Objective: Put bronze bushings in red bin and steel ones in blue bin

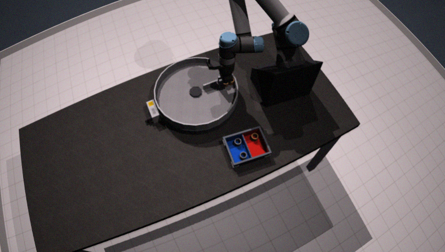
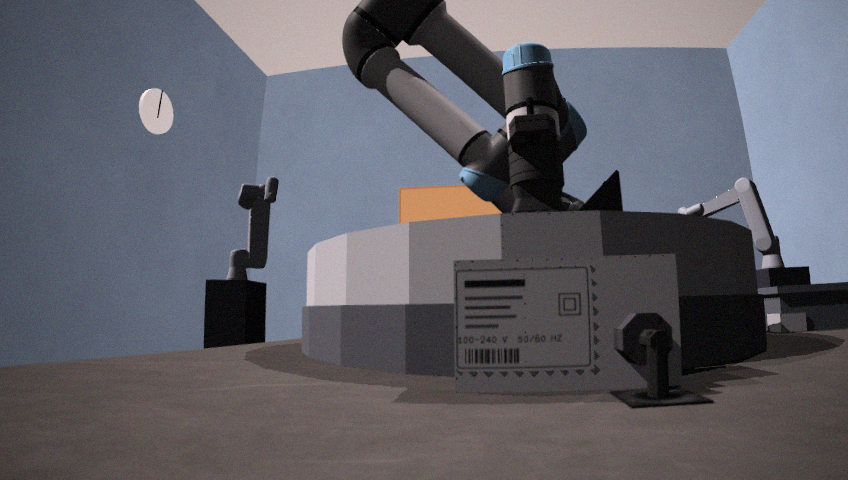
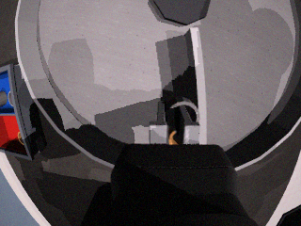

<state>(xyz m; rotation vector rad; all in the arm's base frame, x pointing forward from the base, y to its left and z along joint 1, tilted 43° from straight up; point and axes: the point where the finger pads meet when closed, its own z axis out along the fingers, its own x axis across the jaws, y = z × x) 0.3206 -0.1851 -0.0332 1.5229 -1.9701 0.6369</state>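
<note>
My hand is 50 mm short of the red bin, 330 mm to the right of it and 70 mm above it. Also, from my hand: grey turntable (120 mm ahead, 40 mm to the right, 40 mm below).
</note>
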